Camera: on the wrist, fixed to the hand. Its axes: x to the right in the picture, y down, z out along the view.
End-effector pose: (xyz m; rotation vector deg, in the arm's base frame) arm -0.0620 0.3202 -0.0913 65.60 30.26 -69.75
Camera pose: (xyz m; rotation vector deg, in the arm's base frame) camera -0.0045 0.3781 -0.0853 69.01 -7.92 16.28
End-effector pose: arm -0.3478 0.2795 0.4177 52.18 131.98 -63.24
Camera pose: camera -0.3087 0.3489 0.4363 127.33 62.84 -8.81
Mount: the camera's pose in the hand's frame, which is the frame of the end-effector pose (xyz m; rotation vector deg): -0.0125 0.0508 -0.0629 -5.46 17.54 86.45
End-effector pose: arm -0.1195 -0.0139 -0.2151 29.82 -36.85 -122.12
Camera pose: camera -0.0466 -0.0470 -0.2318 8.65 -27.18 -36.25
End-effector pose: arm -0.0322 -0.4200 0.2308 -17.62 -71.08 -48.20
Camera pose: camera 0.0469 -0.4205 0.2101 -55.67 -23.13 21.17
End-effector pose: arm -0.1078 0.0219 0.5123 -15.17 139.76 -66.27
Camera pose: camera -0.1247 0.1019 0.5121 87.60 112.30 -19.50
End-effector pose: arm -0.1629 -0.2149 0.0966 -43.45 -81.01 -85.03
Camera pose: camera -0.1020 -0.2696 0.0967 -67.29 -13.75 -22.80
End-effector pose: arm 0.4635 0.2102 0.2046 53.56 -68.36 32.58
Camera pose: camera 0.4522 0.2912 0.2031 -18.57 -84.00 99.05
